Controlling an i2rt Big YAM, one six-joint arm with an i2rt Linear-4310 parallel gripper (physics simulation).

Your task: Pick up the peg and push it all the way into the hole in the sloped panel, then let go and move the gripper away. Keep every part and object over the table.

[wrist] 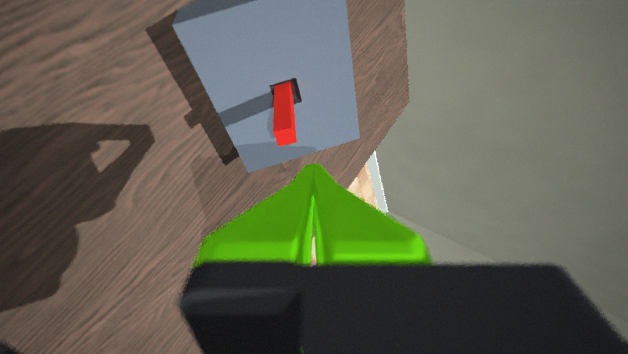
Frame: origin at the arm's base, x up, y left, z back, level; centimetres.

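Seen in the pictures: gripper, fingertip midpoint: (313, 175).
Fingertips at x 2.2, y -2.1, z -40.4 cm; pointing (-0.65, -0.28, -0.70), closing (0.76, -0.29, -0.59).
Note:
Offsets run from my fingertips to a thing's top centre. "spot": to the spot under its first point. Level surfaces: height alone.
The red peg @[dx -4.5, dy -2.2, dz -5.2 cm] (284, 112) stands in the dark square hole @[spot: dx -8.3, dy -2.7, dz -7.2 cm] (297, 91) of the blue-grey sloped panel @[dx -5.4, dy -2.8, dz -8.6 cm] (310, 45). One end is in the hole and a long part sticks out towards the camera, leaning a little in the hole, with a dark gap at its right side. How deep the inner end sits is hidden. My gripper (313, 175) has its green fingers shut with nothing between them. The fingertips show just below the peg's outer end and the panel's lower edge, apart from the peg in the view.
The panel stands on the brown wooden table @[dx -15.4 cm] (165, 200), near the table's edge at the right. Beyond that edge is a grey-green floor or wall. Dark shadows of the arm and panel lie on the table at the left.

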